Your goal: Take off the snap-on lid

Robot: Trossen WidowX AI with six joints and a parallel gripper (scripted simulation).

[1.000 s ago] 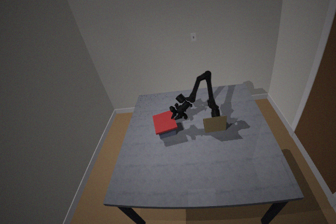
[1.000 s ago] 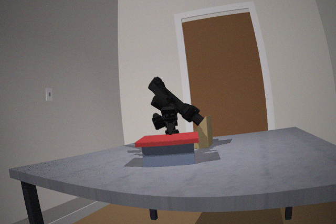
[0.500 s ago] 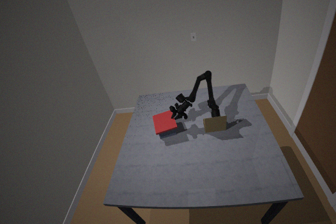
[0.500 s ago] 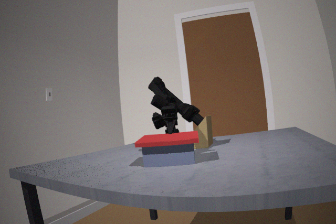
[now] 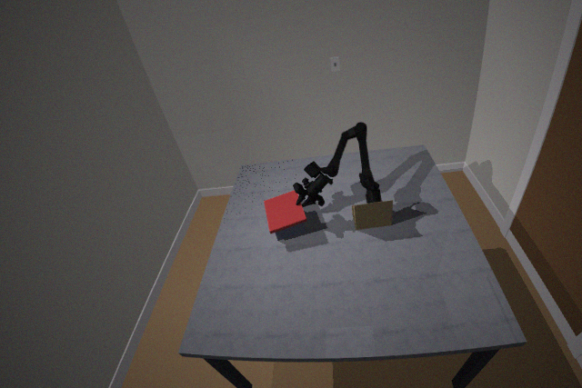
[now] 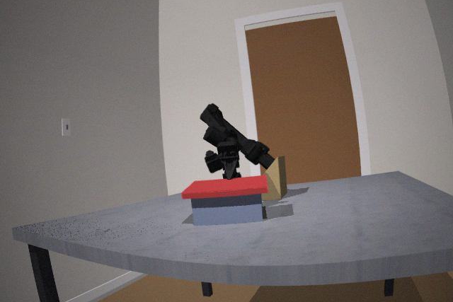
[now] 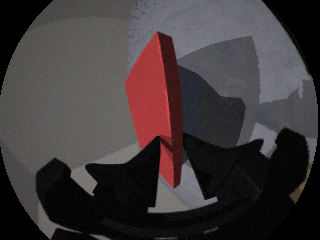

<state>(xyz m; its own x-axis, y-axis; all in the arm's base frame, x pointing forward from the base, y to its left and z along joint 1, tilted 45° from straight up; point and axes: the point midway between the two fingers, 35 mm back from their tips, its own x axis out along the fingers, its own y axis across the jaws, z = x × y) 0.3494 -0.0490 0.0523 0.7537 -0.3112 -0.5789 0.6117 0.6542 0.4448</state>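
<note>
My gripper tip is now 80 mm short of the red lid and 20 mm to the right of it. Also, from my gripper tip: storage box: 70 mm ahead, 60 mm below, 20 mm to the left.
</note>
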